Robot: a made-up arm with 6 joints.
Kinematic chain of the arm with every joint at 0, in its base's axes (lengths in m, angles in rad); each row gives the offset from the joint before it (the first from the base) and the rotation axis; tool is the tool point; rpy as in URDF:
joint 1: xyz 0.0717 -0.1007 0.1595 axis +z
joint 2: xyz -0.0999 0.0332 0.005 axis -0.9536 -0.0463 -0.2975
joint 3: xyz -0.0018 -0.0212 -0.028 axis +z
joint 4: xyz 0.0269 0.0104 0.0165 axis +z
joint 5: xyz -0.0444 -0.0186 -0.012 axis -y
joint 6: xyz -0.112 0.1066 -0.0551 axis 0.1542 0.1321 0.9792
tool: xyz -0.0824 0.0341 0.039 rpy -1.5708 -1.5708 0
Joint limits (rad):
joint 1: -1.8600..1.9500
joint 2: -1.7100..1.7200
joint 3: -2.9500..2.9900
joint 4: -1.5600..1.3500
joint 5: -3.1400..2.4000
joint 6: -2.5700..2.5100
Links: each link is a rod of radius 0.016 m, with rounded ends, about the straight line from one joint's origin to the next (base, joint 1, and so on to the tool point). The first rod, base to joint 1, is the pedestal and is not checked.
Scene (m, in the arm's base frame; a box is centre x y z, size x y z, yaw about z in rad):
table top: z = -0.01
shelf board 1: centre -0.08 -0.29 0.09 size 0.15 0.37 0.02 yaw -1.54
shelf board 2: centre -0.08 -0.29 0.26 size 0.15 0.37 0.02 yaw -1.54
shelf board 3: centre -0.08 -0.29 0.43 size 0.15 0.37 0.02 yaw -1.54
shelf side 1: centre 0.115 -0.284 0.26 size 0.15 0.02 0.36 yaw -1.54
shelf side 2: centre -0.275 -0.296 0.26 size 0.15 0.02 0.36 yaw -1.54
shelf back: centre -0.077 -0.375 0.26 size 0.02 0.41 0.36 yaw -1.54
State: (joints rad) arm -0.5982 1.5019 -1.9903 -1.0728 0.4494 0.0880
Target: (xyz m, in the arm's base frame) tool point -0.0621 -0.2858 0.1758
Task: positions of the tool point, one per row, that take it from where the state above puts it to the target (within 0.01 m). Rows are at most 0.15 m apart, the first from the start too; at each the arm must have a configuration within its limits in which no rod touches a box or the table.
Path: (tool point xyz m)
1: -0.0008 -0.2168 0.3561
2: -0.0041 -0.1914 0.3573
3: -0.0023 -0.1646 0.3561
4: 0.0042 -0.1376 0.3524
5: -0.0477 -0.1538 0.2665
6: -0.0669 -0.1299 0.1758
7: -0.0783 -0.1714 0.1757
8: -0.0808 -0.2125 0.1764
9: -0.0750 -0.2513 0.1767
10: -0.0621 -0.2858 0.1758

